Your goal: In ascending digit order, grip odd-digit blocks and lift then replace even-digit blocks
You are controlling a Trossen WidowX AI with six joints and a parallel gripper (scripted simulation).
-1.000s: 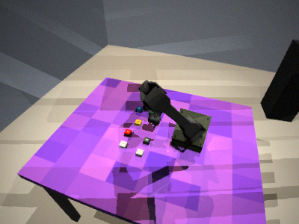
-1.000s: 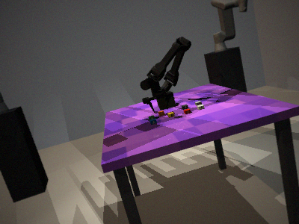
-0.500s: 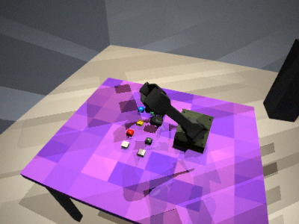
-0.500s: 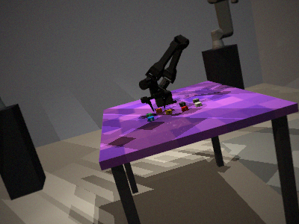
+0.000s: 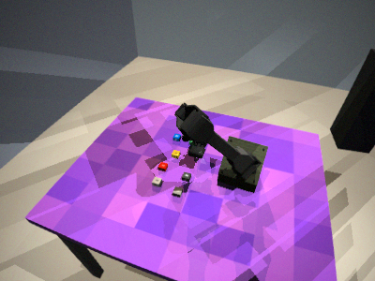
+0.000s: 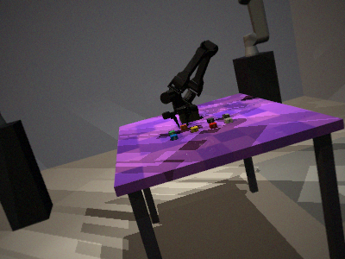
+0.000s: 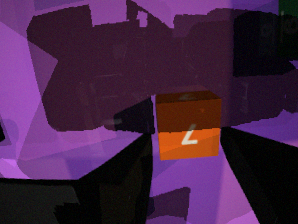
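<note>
The orange block lies 1 cm ahead of my gripper tip. The rest, counted from my gripper tip: black block 3 cm ahead, 14 cm to the left; green block 5 cm ahead, 8 cm to the right; yellow block 11 cm ahead, 2 cm to the left.
</note>
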